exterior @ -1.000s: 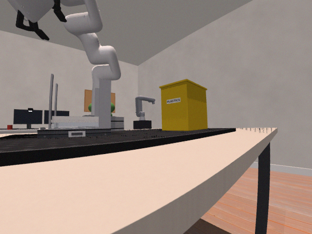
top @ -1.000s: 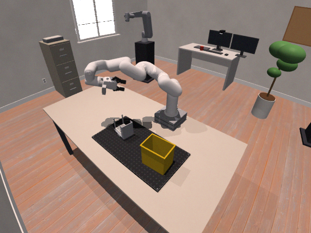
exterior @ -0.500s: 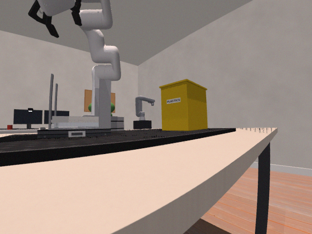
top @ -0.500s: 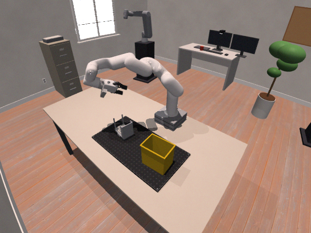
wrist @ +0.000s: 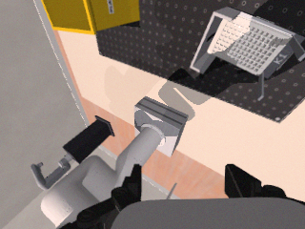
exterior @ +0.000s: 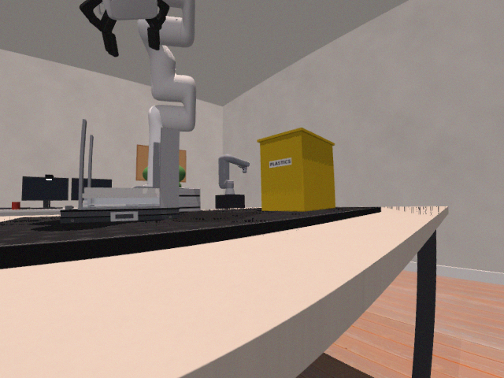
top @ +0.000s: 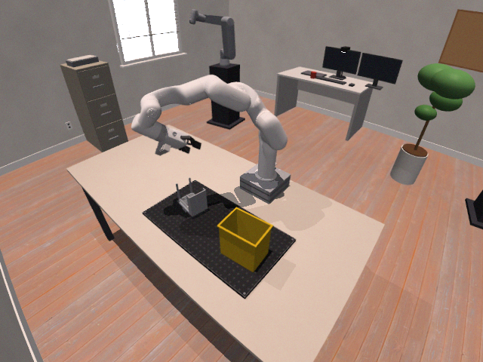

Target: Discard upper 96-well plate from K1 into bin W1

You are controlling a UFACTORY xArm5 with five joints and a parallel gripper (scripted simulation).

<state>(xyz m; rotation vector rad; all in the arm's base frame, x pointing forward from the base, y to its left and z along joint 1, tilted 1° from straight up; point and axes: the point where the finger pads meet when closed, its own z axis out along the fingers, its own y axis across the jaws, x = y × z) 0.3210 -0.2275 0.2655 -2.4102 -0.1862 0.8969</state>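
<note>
Right now the 96-well plate is 300 mm below my hand, 50 mm ahead of it and 10 mm to the right of it. Also, from my hand: yellow plastics bin 370 mm to the left, 250 mm below, 150 mm ahead.
</note>
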